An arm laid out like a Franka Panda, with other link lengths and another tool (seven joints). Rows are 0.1 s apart.
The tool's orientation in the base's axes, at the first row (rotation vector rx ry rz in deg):
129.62 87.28 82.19
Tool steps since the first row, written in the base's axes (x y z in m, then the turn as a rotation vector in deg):
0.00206 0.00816 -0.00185 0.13 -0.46 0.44
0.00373 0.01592 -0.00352 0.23 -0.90 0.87
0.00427 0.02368 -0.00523 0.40 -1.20 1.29
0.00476 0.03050 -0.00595 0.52 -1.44 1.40
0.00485 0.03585 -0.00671 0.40 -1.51 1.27
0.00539 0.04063 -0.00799 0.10 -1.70 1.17
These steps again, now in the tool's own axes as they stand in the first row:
0.00510 -0.00366 0.00591 -0.05 0.55 -0.35
0.00998 -0.00729 0.01127 -0.09 1.06 -0.70
0.01475 -0.01173 0.01584 -0.03 1.54 -0.94
0.01946 -0.01523 0.01944 -0.13 1.80 -1.02
0.02300 -0.01828 0.02215 -0.28 1.69 -1.06
0.02580 -0.02099 0.02525 -0.51 1.53 -1.30

